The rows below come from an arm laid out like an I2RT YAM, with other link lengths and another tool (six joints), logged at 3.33 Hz.
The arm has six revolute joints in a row. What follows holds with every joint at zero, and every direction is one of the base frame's.
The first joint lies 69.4 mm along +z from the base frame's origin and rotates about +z.
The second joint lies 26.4 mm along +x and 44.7 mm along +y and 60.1 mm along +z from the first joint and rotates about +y.
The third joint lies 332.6 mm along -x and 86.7 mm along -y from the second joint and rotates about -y.
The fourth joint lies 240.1 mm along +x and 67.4 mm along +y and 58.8 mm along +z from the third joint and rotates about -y.
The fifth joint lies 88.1 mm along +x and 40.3 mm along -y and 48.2 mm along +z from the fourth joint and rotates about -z.
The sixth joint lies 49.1 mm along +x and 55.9 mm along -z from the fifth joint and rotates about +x.
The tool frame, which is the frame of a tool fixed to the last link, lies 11 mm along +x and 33 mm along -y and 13 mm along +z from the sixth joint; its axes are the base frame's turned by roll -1.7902, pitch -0.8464 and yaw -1.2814 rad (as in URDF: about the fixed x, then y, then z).
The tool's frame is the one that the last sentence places.
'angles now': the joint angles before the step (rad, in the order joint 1, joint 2, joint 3, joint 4, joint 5, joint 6). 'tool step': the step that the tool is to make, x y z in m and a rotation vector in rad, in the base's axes. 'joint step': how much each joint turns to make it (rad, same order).
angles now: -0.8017 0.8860 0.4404 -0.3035 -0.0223 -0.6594
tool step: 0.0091 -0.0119 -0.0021 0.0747 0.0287 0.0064
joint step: -0.0211 0.0906 0.0464 -0.0297 -0.0410 0.0021
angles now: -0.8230 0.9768 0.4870 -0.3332 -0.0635 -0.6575
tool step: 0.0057 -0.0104 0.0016 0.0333 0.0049 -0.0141
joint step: -0.0169 0.0567 0.0357 -0.0061 -0.0158 0.0106
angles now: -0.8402 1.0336 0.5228 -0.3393 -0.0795 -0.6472
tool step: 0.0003 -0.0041 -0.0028 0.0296 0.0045 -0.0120
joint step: -0.0146 0.0250 0.0086 -0.0080 -0.0140 0.0086
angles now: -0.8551 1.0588 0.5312 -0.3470 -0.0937 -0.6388
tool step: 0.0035 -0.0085 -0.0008 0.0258 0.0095 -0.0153
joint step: -0.0141 0.0450 0.0244 -0.0045 -0.0067 0.0070
